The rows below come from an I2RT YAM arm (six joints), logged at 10 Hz.
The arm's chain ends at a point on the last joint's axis. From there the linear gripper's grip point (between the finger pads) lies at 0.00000 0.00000 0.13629 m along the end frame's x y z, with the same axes.
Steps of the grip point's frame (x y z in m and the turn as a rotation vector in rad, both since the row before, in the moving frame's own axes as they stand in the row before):
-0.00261 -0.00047 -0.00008 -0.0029 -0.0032 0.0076
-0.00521 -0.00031 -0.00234 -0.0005 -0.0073 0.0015
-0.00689 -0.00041 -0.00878 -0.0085 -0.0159 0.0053
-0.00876 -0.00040 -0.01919 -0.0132 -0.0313 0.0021
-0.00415 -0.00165 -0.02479 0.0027 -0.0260 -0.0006
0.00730 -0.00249 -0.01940 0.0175 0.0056 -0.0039
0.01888 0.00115 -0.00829 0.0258 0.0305 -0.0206
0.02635 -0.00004 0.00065 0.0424 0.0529 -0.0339
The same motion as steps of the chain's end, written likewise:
-0.00217 -0.00086 -0.00008 -0.0029 -0.0032 0.0076
-0.00422 -0.00038 -0.00234 -0.0005 -0.0073 0.0015
-0.00472 -0.00156 -0.00876 -0.0085 -0.0159 0.0053
-0.00449 -0.00219 -0.01911 -0.0132 -0.0313 0.0021
-0.00061 -0.00128 -0.02474 0.0027 -0.0260 -0.0006
0.00654 -0.00010 -0.01938 0.0175 0.0056 -0.0039
0.01476 0.00471 -0.00818 0.0258 0.0305 -0.0206
0.01925 0.00586 0.00096 0.0424 0.0529 -0.0339

